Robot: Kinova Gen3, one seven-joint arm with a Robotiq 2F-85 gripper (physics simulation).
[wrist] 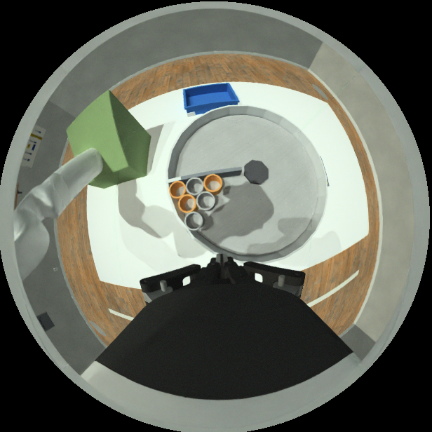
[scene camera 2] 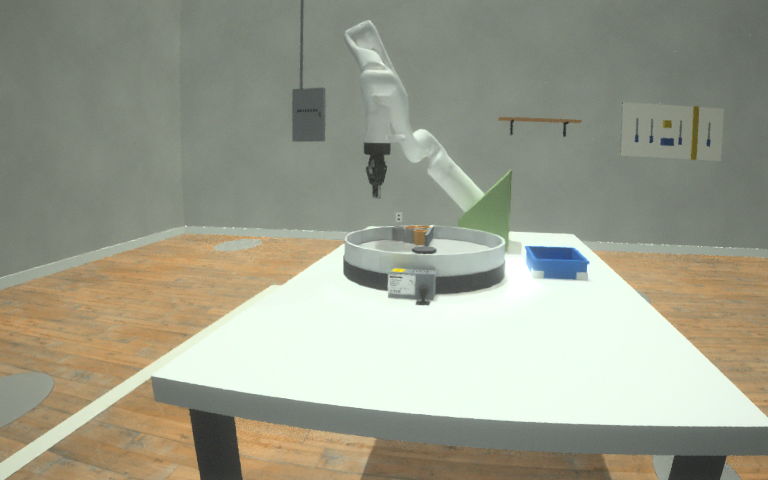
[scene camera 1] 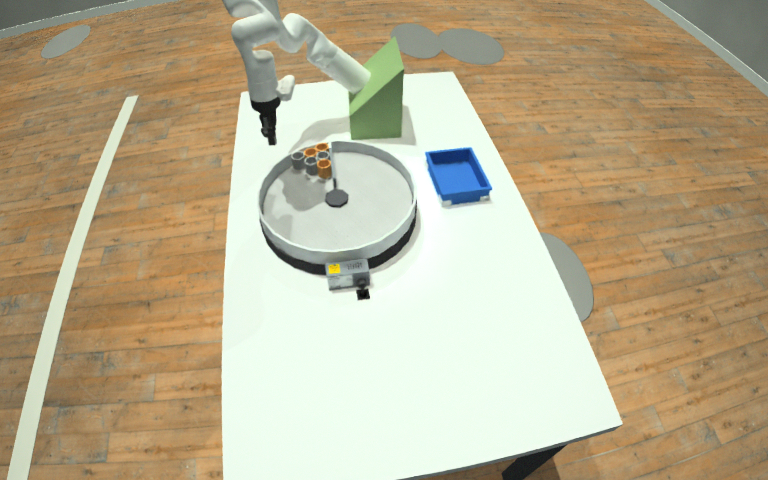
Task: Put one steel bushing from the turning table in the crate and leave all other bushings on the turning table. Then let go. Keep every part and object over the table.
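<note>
The round grey turning table has a raised rim. Three grey steel bushings stand on it beside three orange ones, against the divider bar. The outermost steel bushing is by the rim. A second steel bushing stands beside it. The third steel bushing is next to the bar, among orange bushings. The blue crate holds no bushing that I can see. My gripper is shut and empty, above and outside the turning table's rim.
The divider bar runs from the rim to the dark hub. A green wedge mount carries the arm. A grey box stands at the turning table's front.
</note>
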